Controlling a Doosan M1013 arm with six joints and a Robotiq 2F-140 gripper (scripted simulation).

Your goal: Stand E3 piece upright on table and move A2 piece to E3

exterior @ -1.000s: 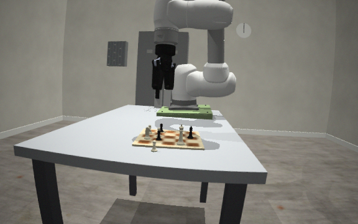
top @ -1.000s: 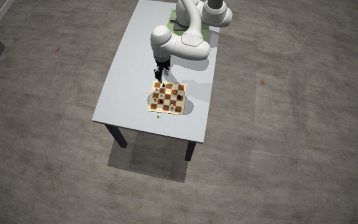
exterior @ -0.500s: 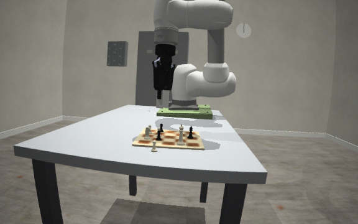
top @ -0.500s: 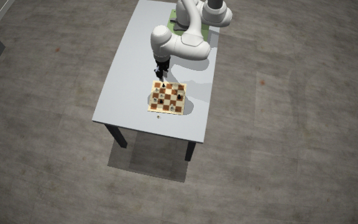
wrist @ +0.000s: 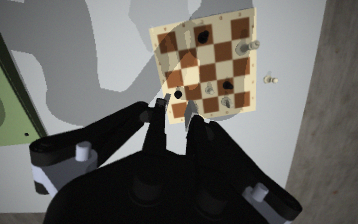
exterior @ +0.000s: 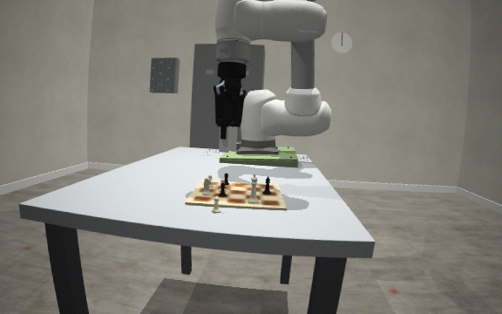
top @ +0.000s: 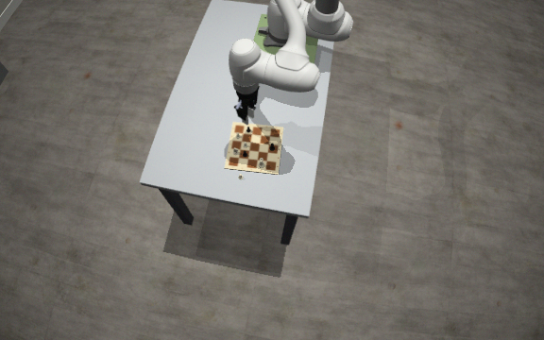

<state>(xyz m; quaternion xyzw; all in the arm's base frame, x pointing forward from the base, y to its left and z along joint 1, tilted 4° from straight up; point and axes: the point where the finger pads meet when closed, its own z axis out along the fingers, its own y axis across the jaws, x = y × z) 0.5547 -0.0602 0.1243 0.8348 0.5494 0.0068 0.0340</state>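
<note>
Now: the chessboard 70 mm ahead of my hand, 40 mm to the left of it and 130 mm below it.
</note>
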